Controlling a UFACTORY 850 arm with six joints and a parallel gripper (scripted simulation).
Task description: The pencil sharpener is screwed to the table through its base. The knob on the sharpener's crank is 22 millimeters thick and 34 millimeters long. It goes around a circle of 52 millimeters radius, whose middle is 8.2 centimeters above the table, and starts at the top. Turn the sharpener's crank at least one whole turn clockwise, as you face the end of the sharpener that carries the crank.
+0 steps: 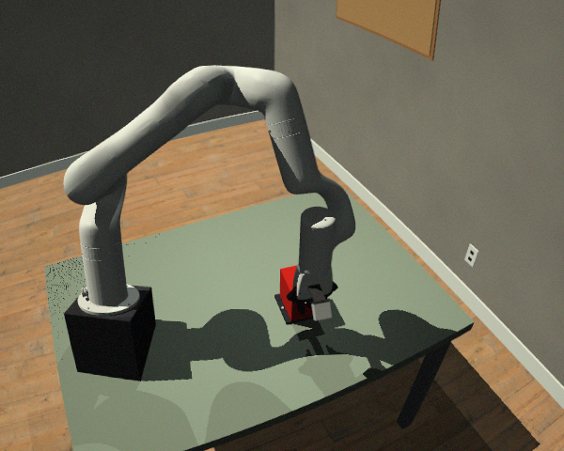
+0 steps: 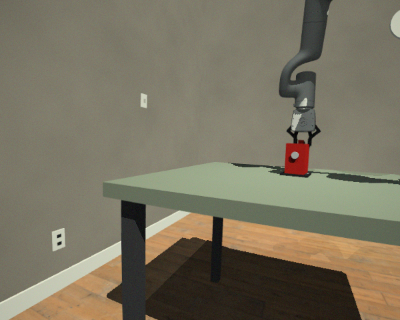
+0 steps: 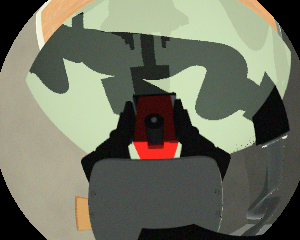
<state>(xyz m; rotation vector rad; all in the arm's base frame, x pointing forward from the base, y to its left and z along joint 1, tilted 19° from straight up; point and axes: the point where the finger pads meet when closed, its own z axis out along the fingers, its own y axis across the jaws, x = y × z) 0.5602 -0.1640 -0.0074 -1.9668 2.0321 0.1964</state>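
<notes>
My gripper is now 2 cm to the right of the knob.
</notes>
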